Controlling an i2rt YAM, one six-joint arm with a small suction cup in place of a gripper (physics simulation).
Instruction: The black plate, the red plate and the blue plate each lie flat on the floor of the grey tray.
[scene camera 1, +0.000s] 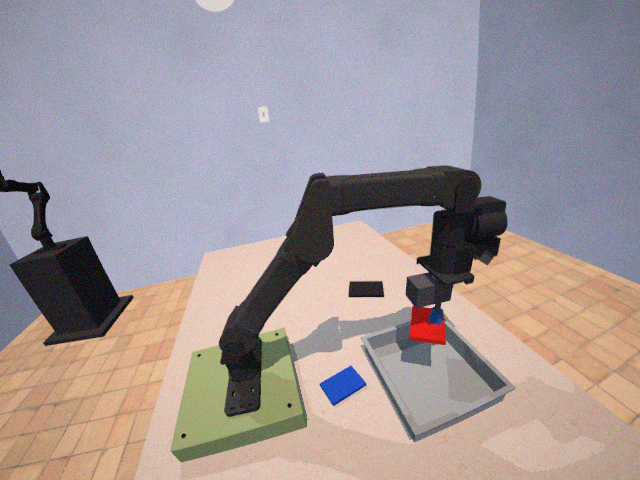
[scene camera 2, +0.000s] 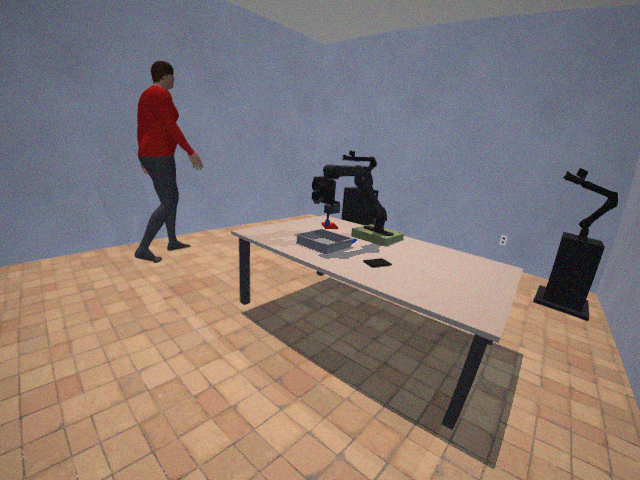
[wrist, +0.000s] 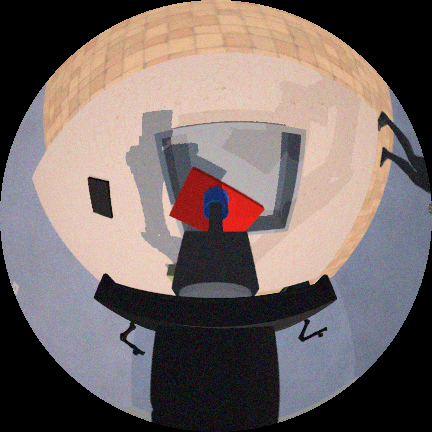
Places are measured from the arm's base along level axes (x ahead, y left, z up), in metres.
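Where they show: hand, tool point: (scene camera 1: 434, 323) (scene camera 2: 327, 227) (wrist: 215, 193); arm's base, link origin: (scene camera 1: 245, 372) (scene camera 2: 378, 231).
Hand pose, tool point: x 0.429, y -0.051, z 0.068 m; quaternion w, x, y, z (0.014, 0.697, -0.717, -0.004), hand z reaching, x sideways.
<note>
Each offset is from my tool point to the top centre of the thing. Level surfaces: height alone.
My gripper, a blue suction cup (scene camera 1: 436, 315) (scene camera 2: 327, 223) (wrist: 216, 202), is shut on the red plate @(dy +0.000, dx -0.019, dz +0.012 m) (scene camera 1: 427, 333) (scene camera 2: 330, 226) (wrist: 186, 200), which hangs level above the grey tray. The grey tray @(dy -0.037, dx -0.027, dz -0.066 m) (scene camera 1: 398, 415) (scene camera 2: 323, 246) (wrist: 297, 180) stands on the table, with the red plate's shadow on its floor. The blue plate @(dy -0.005, dx -0.219, dz -0.106 m) (scene camera 1: 342, 384) (scene camera 2: 354, 240) lies flat on the table between the arm's base and the tray; it does not show in the wrist view. The black plate @(dy +0.320, dx -0.045, dz -0.107 m) (scene camera 1: 366, 289) (scene camera 2: 377, 262) (wrist: 100, 197) lies flat on the table, outside the tray.
The arm stands on a green base block (scene camera 1: 206, 397) (scene camera 2: 390, 237) on the table @(dz -0.116 m) (scene camera 1: 248, 279) (scene camera 2: 444, 279). The tray's walls rise around its floor. A person in a red top (scene camera 2: 157, 124) stands beyond the table. Other black arms on pedestals (scene camera 1: 67, 289) (scene camera 2: 573, 268) stand away from the table.
</note>
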